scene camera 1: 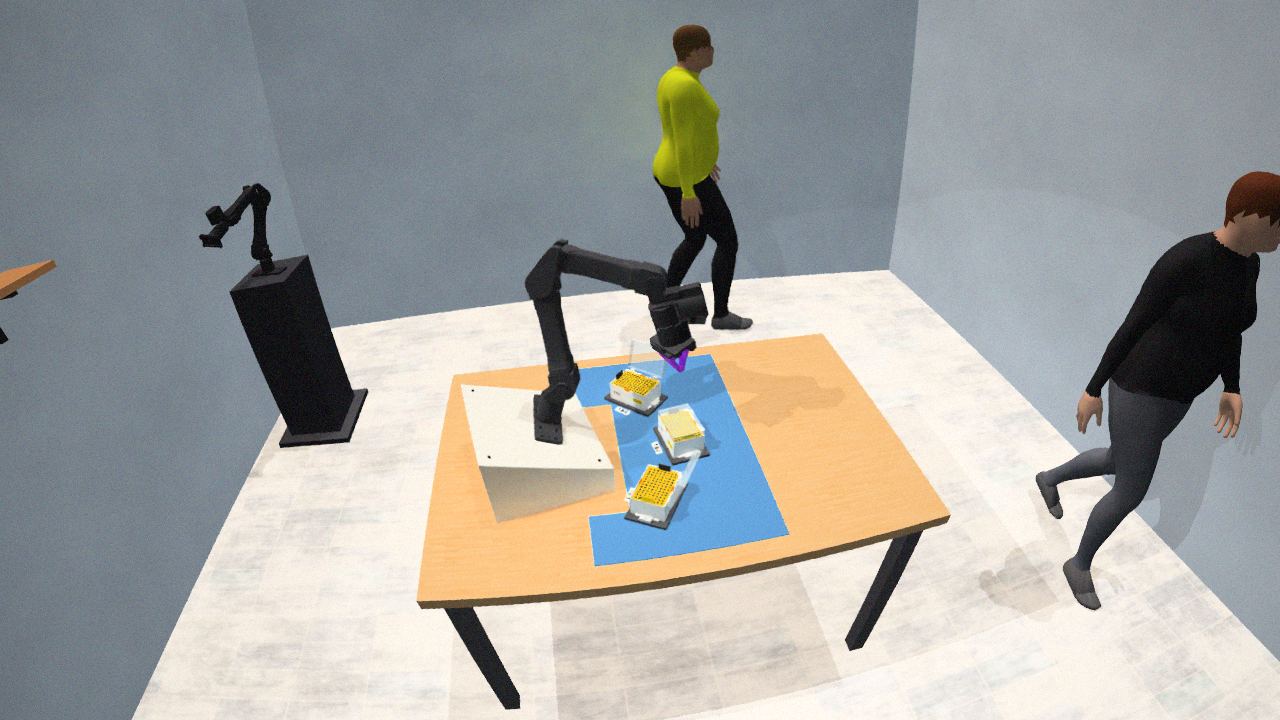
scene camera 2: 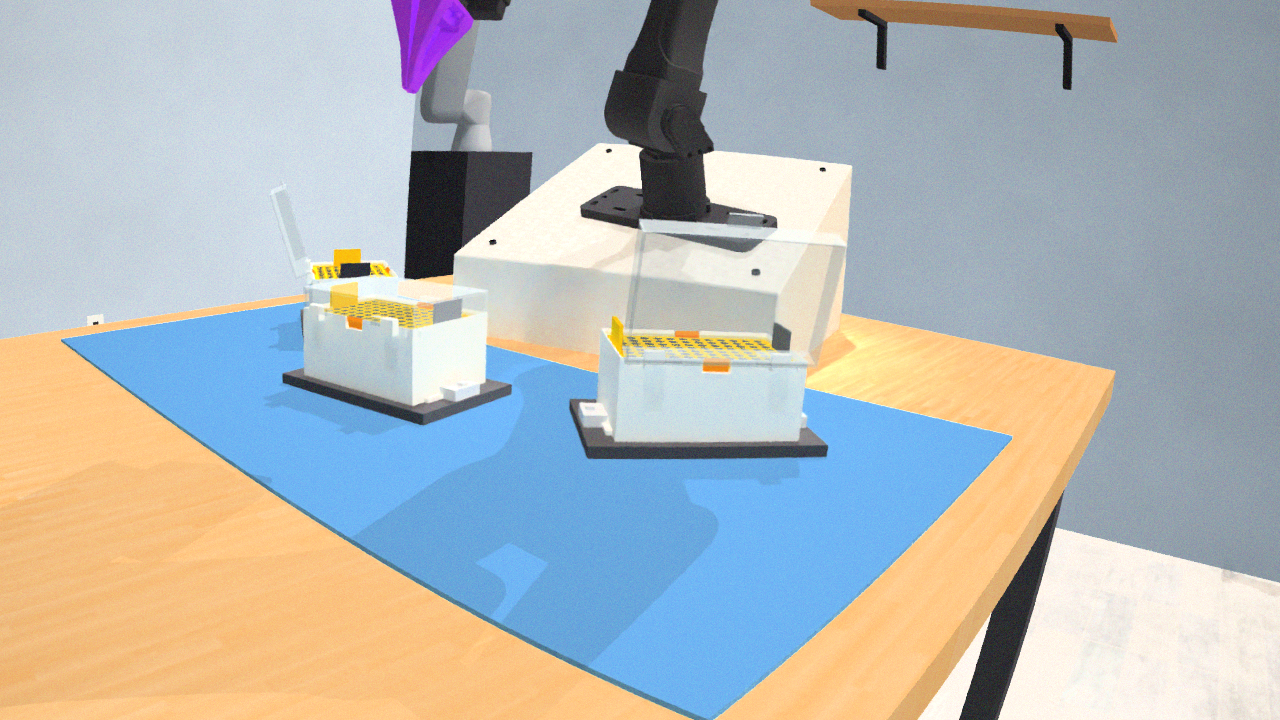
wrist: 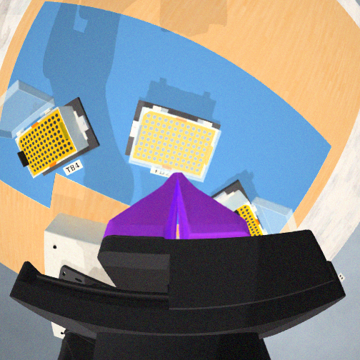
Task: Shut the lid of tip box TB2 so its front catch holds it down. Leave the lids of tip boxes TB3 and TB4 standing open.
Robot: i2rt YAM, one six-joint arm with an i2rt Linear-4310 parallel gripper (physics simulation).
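Seen in the pictures: gripper, between the fingertips: [scene camera 1: 681, 371] [scene camera 2: 409, 91]; arm's base, origin of its link: [scene camera 1: 547, 419] [scene camera 2: 676, 220].
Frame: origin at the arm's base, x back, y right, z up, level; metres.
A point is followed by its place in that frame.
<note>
Tip box TB2 [scene camera 1: 682, 429] @(x -0.338, y 0.052, z -0.040 m) [scene camera 2: 358, 353] @(x -0.382, y 0.002, z -0.082 m) [wrist: 175, 142] is the middle white box. Its clear lid lies flat over the yellow tip rack; the front catch is too small to judge. TB4 [scene camera 1: 636, 387] [scene camera 2: 702, 402] [wrist: 46, 142] has its clear lid [scene camera 2: 742, 286] @(x -0.303, y -0.256, z -0.006 m) [wrist: 30, 97] standing open. TB3 [scene camera 1: 656, 488] @(x -0.242, y 0.225, z -0.061 m) [wrist: 247, 220], partly behind TB2 in scene camera 2, has its lid [scene camera 1: 693, 470] @(x -0.316, y 0.266, z 0.024 m) [scene camera 2: 288, 228] @(x -0.332, y 0.199, z -0.008 m) [wrist: 272, 215] standing open. My gripper [scene camera 1: 681, 368] @(x -0.344, y 0.006, z 0.108 m) [scene camera 2: 409, 87] @(x -0.344, y 0.006, z 0.108 m) [wrist: 177, 180], with purple fingers, is shut and empty, well above TB2 and apart from it.
The boxes stand on dark base plates on a blue mat [scene camera 1: 725, 501] @(x -0.405, y 0.249, z -0.118 m) [scene camera 2: 850, 537] @(x -0.340, y -0.358, z -0.118 m) [wrist: 270, 125] on the wooden table [scene camera 1: 832, 429] @(x -0.775, y 0.055, z -0.121 m). The arm's white mounting block [scene camera 1: 546, 488] @(x 0.013, y 0.199, z -0.046 m) [scene camera 2: 537, 304] @(x -0.129, y 0.061, z -0.082 m) stands beside the mat. Two people [scene camera 1: 687, 125] [scene camera 1: 1172, 313] are around the table.
</note>
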